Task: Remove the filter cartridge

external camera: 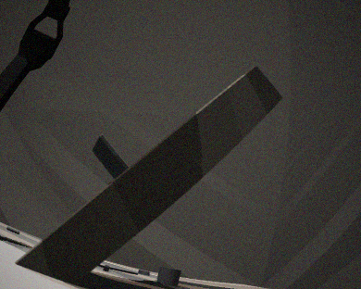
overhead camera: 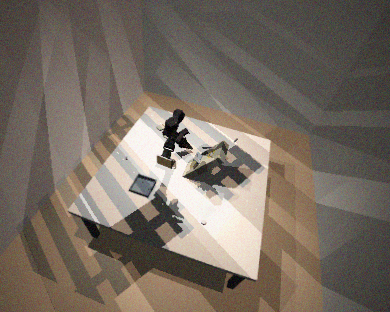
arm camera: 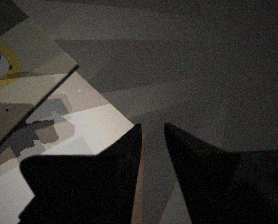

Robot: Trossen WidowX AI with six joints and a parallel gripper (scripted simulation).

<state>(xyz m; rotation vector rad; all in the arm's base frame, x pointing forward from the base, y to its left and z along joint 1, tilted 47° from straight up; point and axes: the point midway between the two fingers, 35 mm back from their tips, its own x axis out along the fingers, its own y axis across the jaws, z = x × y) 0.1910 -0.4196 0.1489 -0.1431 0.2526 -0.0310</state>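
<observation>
My gripper tip is 12 cm short of the round filter cartridge, 19 cm to the right of it and 21 cm above it. From my gripper tip the other things lie so: sloping service panel (7 cm ahead, 19 cm to the left, 28 cm below); then dark square tray (31 cm behind, 10 cm to the right, 44 cm below).
</observation>
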